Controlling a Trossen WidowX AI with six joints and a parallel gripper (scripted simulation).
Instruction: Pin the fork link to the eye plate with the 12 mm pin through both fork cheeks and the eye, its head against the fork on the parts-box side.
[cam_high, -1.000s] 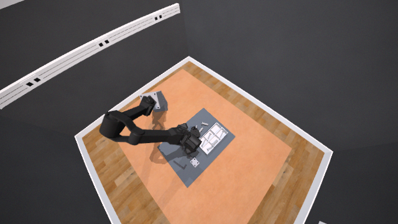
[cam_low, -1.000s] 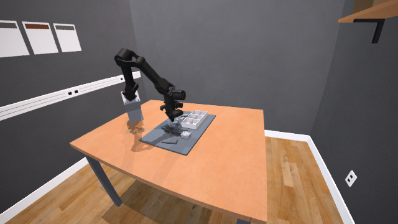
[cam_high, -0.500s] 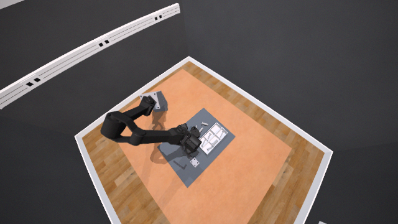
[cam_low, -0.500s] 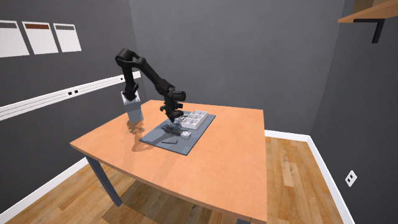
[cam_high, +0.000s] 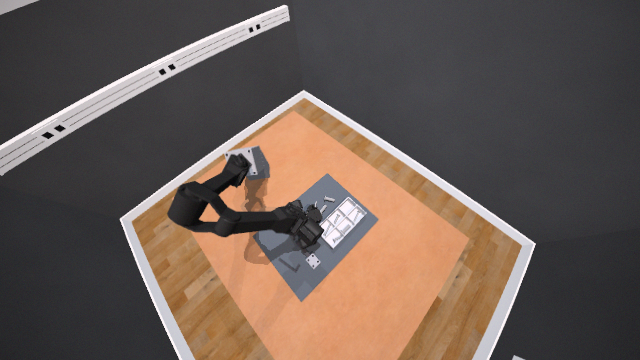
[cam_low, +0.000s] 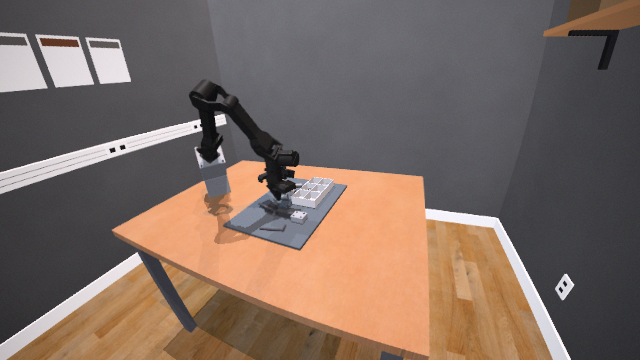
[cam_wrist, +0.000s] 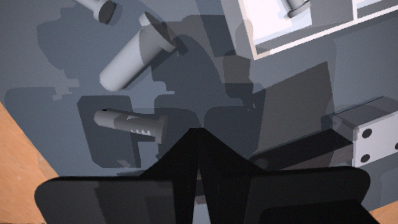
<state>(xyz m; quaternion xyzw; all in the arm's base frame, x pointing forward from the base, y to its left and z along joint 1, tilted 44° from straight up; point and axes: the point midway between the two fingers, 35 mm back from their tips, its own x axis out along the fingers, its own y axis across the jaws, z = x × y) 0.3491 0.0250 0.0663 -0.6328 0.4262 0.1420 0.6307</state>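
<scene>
The dark fork link is 5 cm below my hand, 4 cm to the right of it and 3 cm behind it. From my hand the other things lie so: grey mat (7 cm below, 4 cm to the left, 4 cm ahead); thick headed pin (6 cm to the left, 5 cm below, 1 cm behind); dark flat bar (6 cm to the right, 5 cm below, 4 cm ahead).
</scene>
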